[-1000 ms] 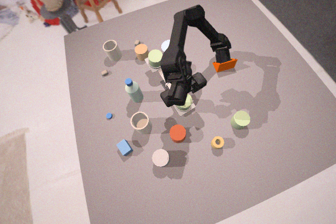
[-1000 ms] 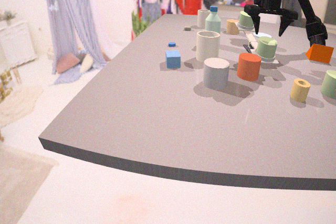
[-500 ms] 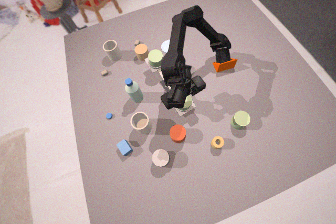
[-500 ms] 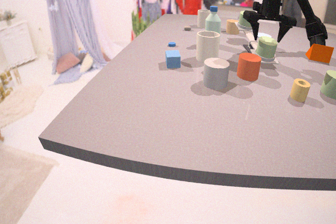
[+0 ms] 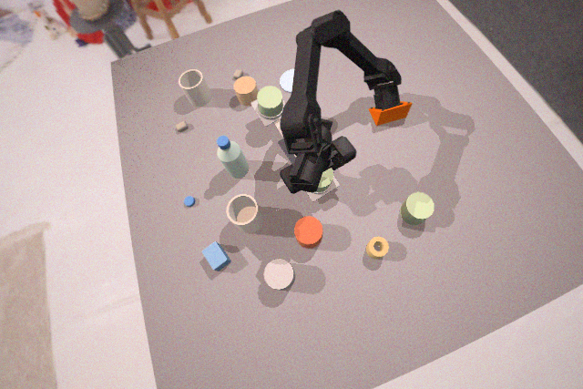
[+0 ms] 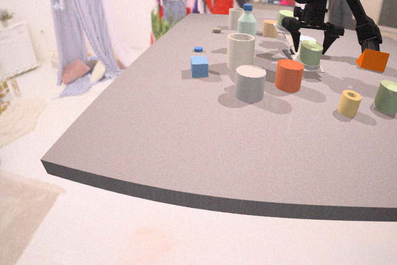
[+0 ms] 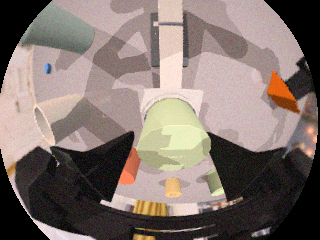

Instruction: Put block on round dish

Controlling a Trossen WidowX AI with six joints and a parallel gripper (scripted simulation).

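My gripper tip is 2 cm above the pale lavender block. Round my gripper tip: peach cylinder: 37 cm to the right, 11 cm ahead, 3 cm below; then orange cylinder: 11 cm to the left, 7 cm ahead, 3 cm below; then bottle: 20 cm ahead, 14 cm to the right, 5 cm above.
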